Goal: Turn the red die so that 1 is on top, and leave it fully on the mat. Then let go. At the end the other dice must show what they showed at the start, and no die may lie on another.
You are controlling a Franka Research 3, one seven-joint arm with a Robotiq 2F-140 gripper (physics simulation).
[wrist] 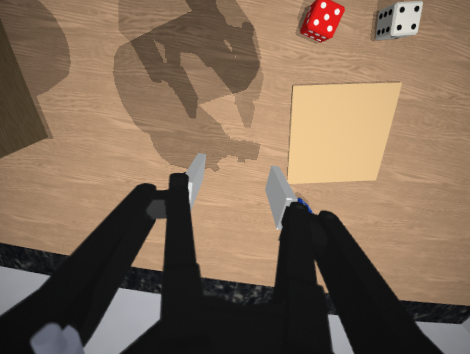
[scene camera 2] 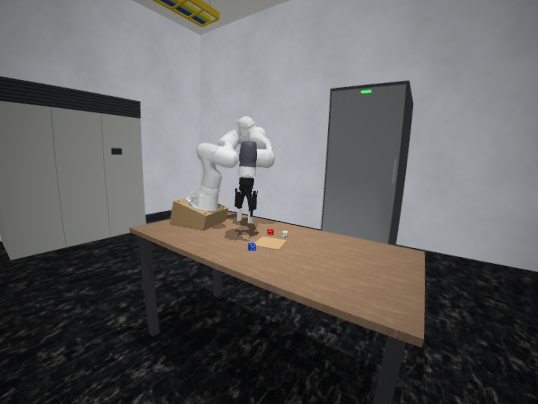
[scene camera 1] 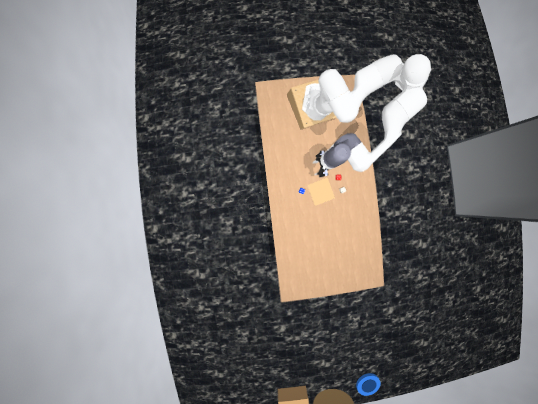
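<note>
The red die (scene camera 1: 338, 177) (scene camera 2: 270, 232) (wrist: 324, 19) lies on the table beside the mat, off it, with a 5 on top and a 6 on one side in the wrist view. The mat (scene camera 1: 321, 192) (scene camera 2: 271, 243) (wrist: 344, 132) is a thin, light tan square. The white die (scene camera 1: 343, 190) (scene camera 2: 284, 234) (wrist: 403, 20) lies near the red one, with a 4 on top. The blue die (scene camera 1: 301, 191) (scene camera 2: 252, 246) (wrist: 304, 204) lies off the opposite side of the mat, mostly hidden by a finger in the wrist view. My gripper (scene camera 2: 245, 221) (wrist: 236, 172) is partly open and empty, above the table.
The arm's wooden base block (scene camera 1: 298, 112) (scene camera 2: 192, 220) (wrist: 19, 100) stands at one end of the table (scene camera 1: 327, 250) (scene camera 2: 340, 272) (wrist: 90, 210). The gripper's shadow falls on the table beside the mat. A tall grey cabinet (scene camera 1: 495, 172) (scene camera 2: 367, 165) stands away from the table.
</note>
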